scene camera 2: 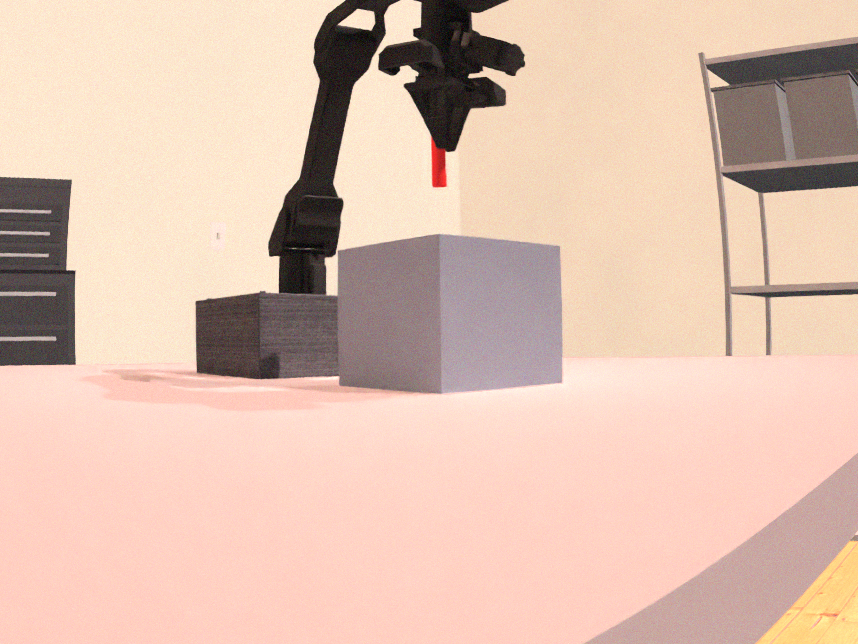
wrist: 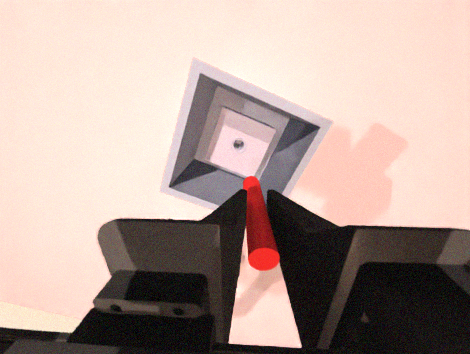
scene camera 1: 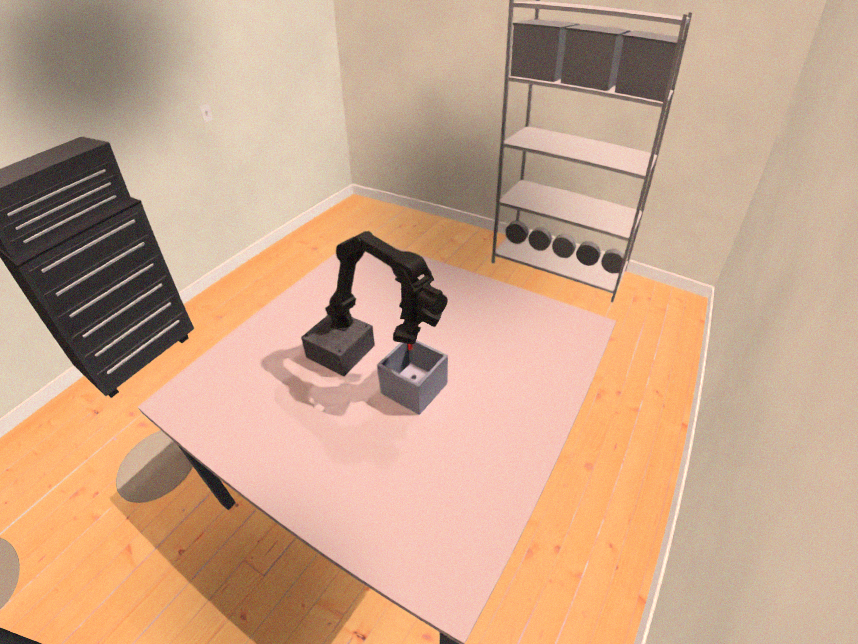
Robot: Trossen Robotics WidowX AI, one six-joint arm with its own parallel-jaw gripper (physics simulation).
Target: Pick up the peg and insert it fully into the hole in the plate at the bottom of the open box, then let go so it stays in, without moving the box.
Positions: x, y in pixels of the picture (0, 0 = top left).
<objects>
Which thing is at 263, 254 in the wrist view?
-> A red peg.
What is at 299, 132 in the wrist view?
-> A blue-grey box.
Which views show my gripper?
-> Scene camera 2, the wrist view and scene camera 1: all of them.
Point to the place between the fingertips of my gripper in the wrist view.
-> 256, 196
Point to a pale plate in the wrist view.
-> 245, 158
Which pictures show the blue-grey box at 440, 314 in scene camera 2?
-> Scene camera 2, the wrist view and scene camera 1: all of them.
</objects>
